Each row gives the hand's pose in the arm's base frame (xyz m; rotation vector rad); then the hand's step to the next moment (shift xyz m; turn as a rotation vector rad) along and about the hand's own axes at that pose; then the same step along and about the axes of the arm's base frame.
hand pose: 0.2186 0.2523 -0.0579 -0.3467 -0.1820 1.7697
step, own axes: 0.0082 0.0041 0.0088 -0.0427 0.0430 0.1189
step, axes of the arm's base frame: -0.0083 0.0076 0.0059 -0.0706 -0.0436 0.1045
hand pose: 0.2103 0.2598 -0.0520 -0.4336 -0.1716 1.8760
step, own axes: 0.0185 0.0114 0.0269 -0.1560 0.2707 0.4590
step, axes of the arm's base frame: -0.0255 0.0159 0.0171 -0.3671 -0.1961 0.3675
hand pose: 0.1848 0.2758 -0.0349 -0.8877 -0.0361 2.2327
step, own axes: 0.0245 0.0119 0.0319 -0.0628 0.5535 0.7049
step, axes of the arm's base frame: -0.0390 0.0139 0.0067 -0.7374 -0.2907 0.4231
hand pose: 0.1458 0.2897 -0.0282 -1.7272 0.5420 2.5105
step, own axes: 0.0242 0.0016 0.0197 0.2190 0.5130 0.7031
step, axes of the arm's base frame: -0.0271 0.0008 -0.0155 -0.8324 -0.2977 0.1547
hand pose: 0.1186 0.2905 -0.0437 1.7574 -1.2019 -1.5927
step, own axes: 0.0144 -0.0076 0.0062 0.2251 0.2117 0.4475
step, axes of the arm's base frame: -0.0047 -0.0070 -0.0152 -0.5024 -0.2041 -0.0414
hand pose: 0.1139 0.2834 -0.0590 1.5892 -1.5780 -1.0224
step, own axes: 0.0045 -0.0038 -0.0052 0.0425 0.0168 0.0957
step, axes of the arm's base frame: 0.0062 -0.0047 -0.0012 -0.0937 -0.0367 -0.0335
